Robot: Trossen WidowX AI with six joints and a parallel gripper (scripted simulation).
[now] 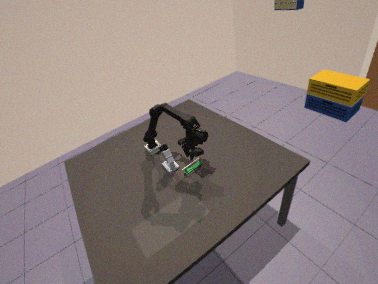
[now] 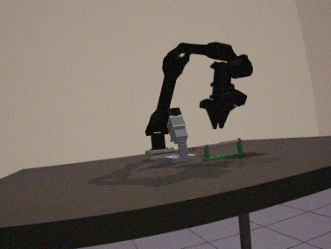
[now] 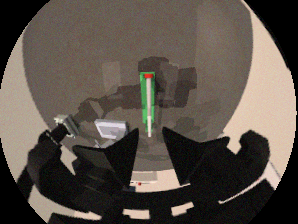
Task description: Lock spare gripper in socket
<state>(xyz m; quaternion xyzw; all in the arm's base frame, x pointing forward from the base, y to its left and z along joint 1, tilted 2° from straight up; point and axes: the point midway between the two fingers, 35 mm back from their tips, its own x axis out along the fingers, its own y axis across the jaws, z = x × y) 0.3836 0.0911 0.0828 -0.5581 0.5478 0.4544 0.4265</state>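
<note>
The green rack lies 10 mm to the left of my gripper tip and 70 mm below it. Round my gripper tip: grey mount 110 mm behind, 90 mm to the right, 40 mm below; then spare gripper 130 mm behind, 90 mm to the right, 30 mm above.
</note>
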